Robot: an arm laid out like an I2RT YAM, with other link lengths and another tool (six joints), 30 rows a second.
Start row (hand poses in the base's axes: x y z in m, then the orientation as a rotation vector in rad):
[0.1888 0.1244 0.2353 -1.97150 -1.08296 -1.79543]
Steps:
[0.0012 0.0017 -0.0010 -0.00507 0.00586 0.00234]
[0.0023 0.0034 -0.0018 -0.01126 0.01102 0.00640]
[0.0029 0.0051 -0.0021 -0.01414 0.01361 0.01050]
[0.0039 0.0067 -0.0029 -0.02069 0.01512 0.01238]
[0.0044 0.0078 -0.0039 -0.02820 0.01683 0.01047]
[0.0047 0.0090 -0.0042 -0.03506 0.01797 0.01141]
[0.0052 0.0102 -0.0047 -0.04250 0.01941 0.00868]
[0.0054 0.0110 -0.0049 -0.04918 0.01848 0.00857]
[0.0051 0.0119 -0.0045 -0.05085 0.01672 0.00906]
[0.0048 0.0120 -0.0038 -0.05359 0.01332 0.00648]
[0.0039 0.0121 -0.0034 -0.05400 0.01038 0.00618]
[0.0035 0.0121 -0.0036 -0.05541 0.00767 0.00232]
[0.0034 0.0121 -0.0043 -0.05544 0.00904 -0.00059]
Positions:
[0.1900 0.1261 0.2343 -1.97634 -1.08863 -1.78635]
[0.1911 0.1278 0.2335 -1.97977 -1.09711 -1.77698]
[0.1917 0.1295 0.2332 -1.97951 -1.10273 -1.77126]
[0.1927 0.1311 0.2324 -1.98255 -1.11099 -1.76717]
[0.1932 0.1322 0.2314 -1.98966 -1.11726 -1.76453]
[0.1935 0.1334 0.2311 -1.99344 -1.12525 -1.76123]
[0.1940 0.1346 0.2306 -2.00105 -1.13090 -1.75928]
[0.1942 0.1354 0.2304 -2.00425 -1.13853 -1.75896]
[0.1939 0.1363 0.2308 -2.00354 -1.14133 -1.76042]
[0.1936 0.1364 0.2315 -2.00508 -1.14343 -1.76516]
[0.1927 0.1365 0.2319 -2.00357 -1.14458 -1.76871]
[0.1923 0.1365 0.2317 -2.00599 -1.14397 -1.77358]
[0.1922 0.1365 0.2310 -2.00958 -1.14126 -1.77342]

